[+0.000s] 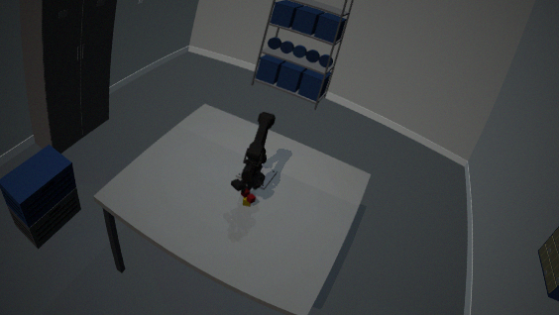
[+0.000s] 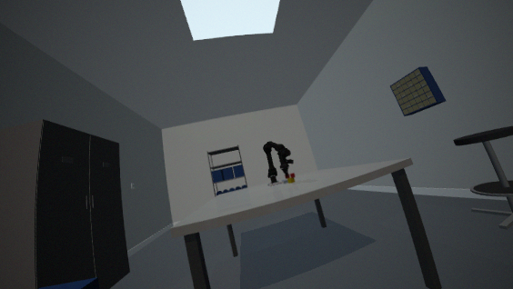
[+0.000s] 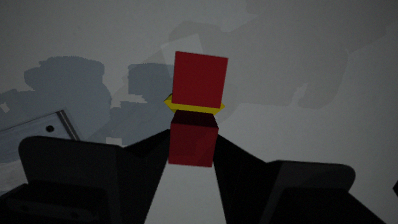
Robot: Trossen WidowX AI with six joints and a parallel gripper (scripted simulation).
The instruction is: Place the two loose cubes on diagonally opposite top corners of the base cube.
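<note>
The yellow cube lies 1 cm ahead of my gripper tip, 2 cm to the left of it and 4 cm below it.
</note>
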